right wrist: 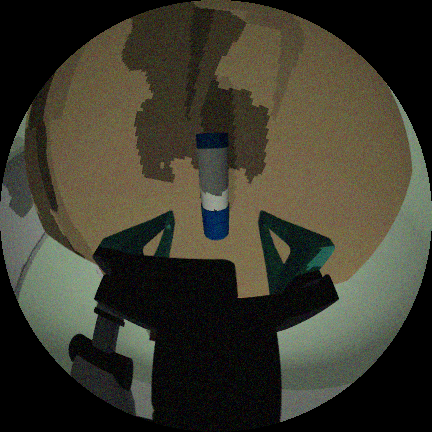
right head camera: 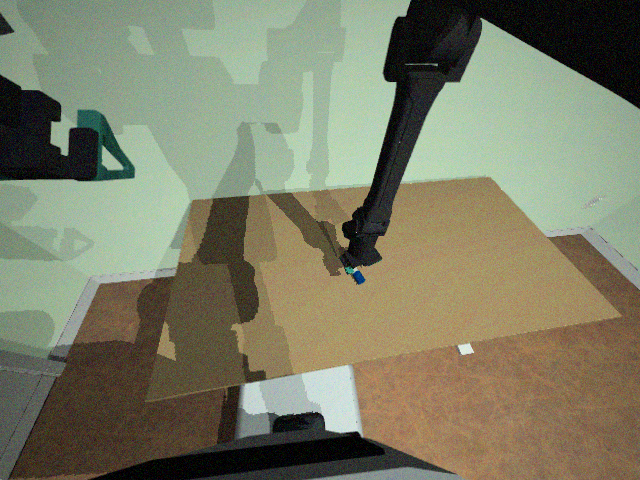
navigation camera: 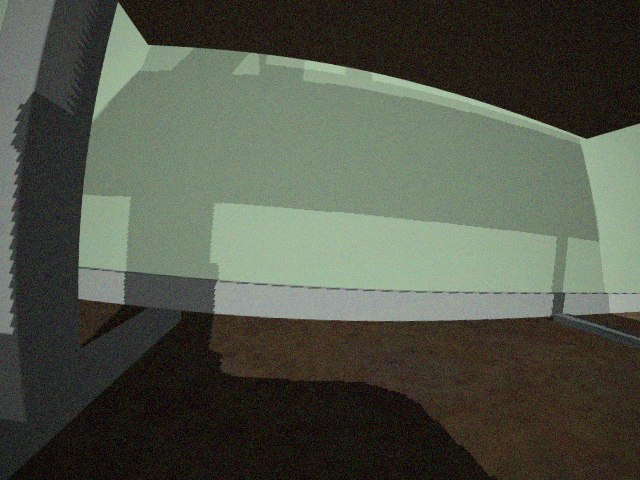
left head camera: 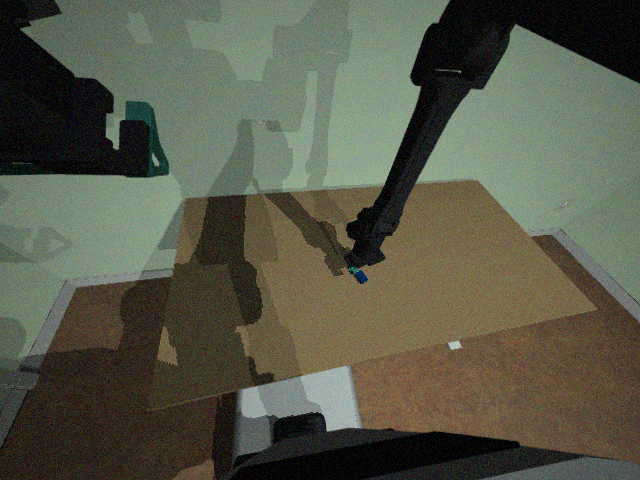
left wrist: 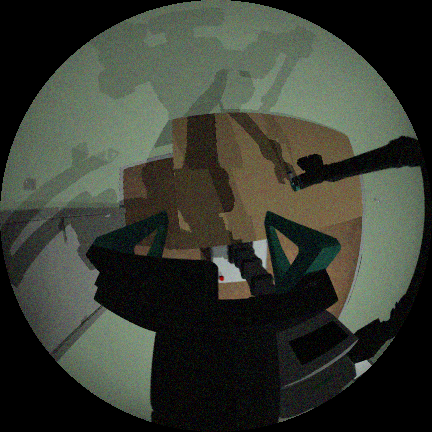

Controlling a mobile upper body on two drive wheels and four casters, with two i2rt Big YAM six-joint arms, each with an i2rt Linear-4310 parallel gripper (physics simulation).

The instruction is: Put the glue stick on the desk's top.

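Frame: origin at the left arm's base, x ahead, y left, z up, level; metres.
Seen in the pictures: left gripper, between the fingertips: (right head camera: pixel 92 173) (left head camera: pixel 122 168) (left wrist: pixel 216 216); right gripper, between the fingertips: (right wrist: pixel 216 215) (right head camera: pixel 357 269) (left head camera: pixel 359 268) (left wrist: pixel 296 182).
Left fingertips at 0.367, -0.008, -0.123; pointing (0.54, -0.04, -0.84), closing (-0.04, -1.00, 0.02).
A point is followed by its place in that frame, as x, y, z.
The glue stick (left head camera: pixel 361 277) @[0.474, -0.461, -0.662] (right head camera: pixel 359 277) @[0.474, -0.464, -0.659] (right wrist: pixel 214 172) @[0.538, -0.445, -0.661], with blue ends and a grey-white middle, appears to lie on its side on the tan desk top (left head camera: pixel 439 273) @[0.482, -0.790, -0.689] (right head camera: pixel 454 273) @[0.485, -0.840, -0.690] (right wrist: pixel 340 175) @[0.608, -0.624, -0.690]. My right gripper (left head camera: pixel 354 269) @[0.503, -0.459, -0.648] (right head camera: pixel 349 269) @[0.503, -0.459, -0.648] (left wrist: pixel 296 182) @[0.503, -0.459, -0.648] (right wrist: pixel 216 215) @[0.503, -0.459, -0.648] is open low over the desk. Its fingers stand apart on either side of the stick's nearer blue end, with gaps to both in the right wrist view. In the head views the right gripper hides part of the stick. My left gripper (left wrist: pixel 216 216) @[0.367, -0.008, -0.123] is open and empty, high at the left, off the desk.
A white object (left head camera: pixel 330 395) @[0.157, -0.367, -1.150] (right head camera: pixel 330 392) @[0.170, -0.366, -1.150] stands at the desk's near edge. A small white piece (left head camera: pixel 454 345) (right head camera: pixel 465 349) shows beyond that edge. Walls stand behind and beside the desk. Arm shadows fall across its left part. A grey panel (left wrist: pixel 55 280) @[-0.015, 1.013, -0.311] stands left in the left wrist view.
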